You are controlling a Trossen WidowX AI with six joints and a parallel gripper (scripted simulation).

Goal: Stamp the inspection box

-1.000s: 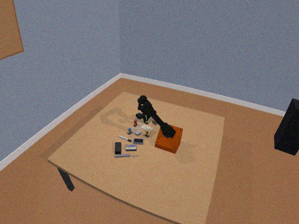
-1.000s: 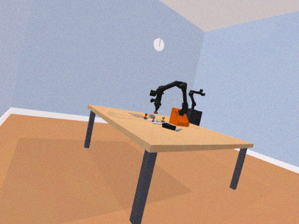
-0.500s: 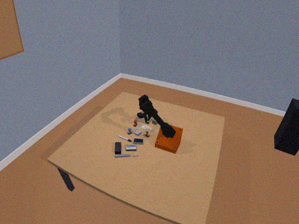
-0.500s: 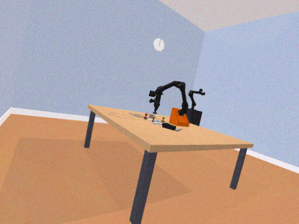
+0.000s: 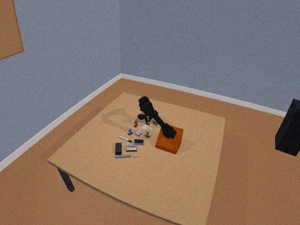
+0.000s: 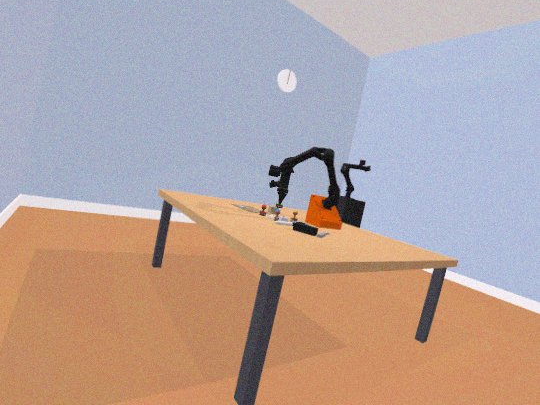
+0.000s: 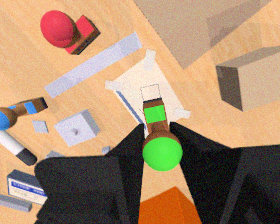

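The pale card is 8 cm below my gripper tip. From my gripper tip the other things lie so: red stamp (11 cm ahead, 6 cm below, 3 cm to the left); long grey bar (8 cm below, 8 cm ahead, 5 cm to the left); yellow-knobbed stamp (10 cm to the left, 6 cm below, 6 cm behind).
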